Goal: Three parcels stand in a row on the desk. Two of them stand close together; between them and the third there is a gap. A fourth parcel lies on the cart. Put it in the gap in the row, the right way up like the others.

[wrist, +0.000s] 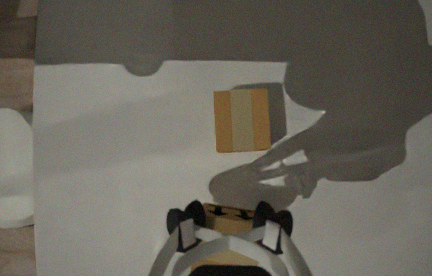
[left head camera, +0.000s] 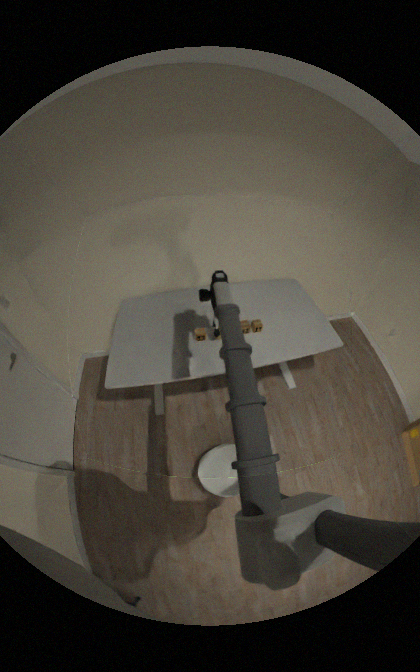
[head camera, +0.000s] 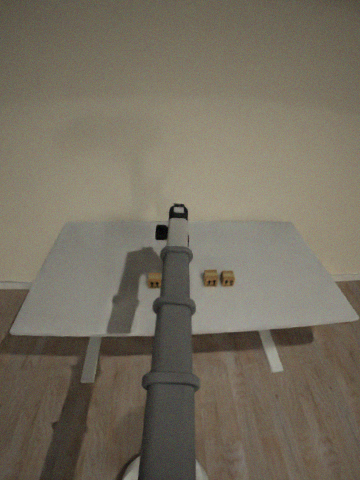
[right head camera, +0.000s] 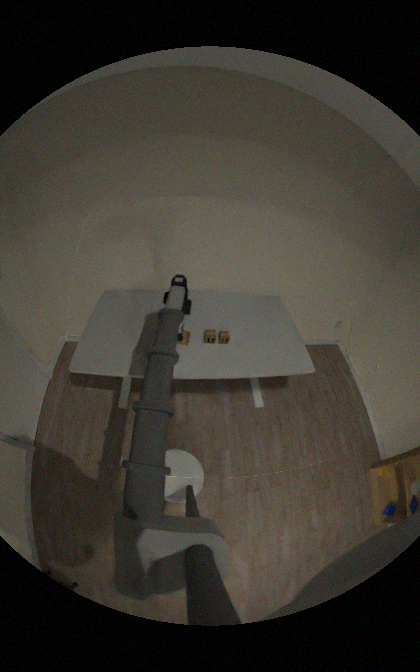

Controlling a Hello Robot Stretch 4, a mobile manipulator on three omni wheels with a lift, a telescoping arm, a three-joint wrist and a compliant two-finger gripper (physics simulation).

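Places are measured from the robot's base along level axes (x ahead, y right, z down), in metres.
Where they show: gripper, between the fingertips: [wrist: 229,217].
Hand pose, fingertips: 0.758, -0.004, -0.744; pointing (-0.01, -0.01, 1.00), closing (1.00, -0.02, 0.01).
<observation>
Each offset is from my fingertips to the centre of the thing, as dx, dy, dz. Level surfaces: height alone.
My gripper [wrist: 229,217] is shut on a parcel @(-0.002, +0.023, +0.006) [wrist: 227,225] [left head camera: 218,335] [right head camera: 185,337], with a black fingertip on each side in the wrist view. Dark arrow marks show on one face; their direction is hard to tell. The held parcel is behind the arm in the head view. The lone parcel @(+0.009, -0.089, +0.026) [head camera: 154,280] [left head camera: 200,334] [wrist: 242,120] stands to its left on the desk @(dz +0.052) [head camera: 280,310], with pale tape on top. The two close parcels stand to the right: the nearer one @(+0.035, +0.173, +0.022) [head camera: 210,279] [left head camera: 245,327] [right head camera: 210,336] and the outer one @(+0.038, +0.254, +0.024) [head camera: 228,279] [left head camera: 257,326] [right head camera: 224,337].
The telescoping arm [head camera: 172,340] [left head camera: 242,380] [right head camera: 155,390] reaches over the desk and covers part of the row. A wall stands behind the desk. A wooden box [right head camera: 377,495] with blue and yellow things is at the far right. The gripper's shadow falls near the lone parcel.
</observation>
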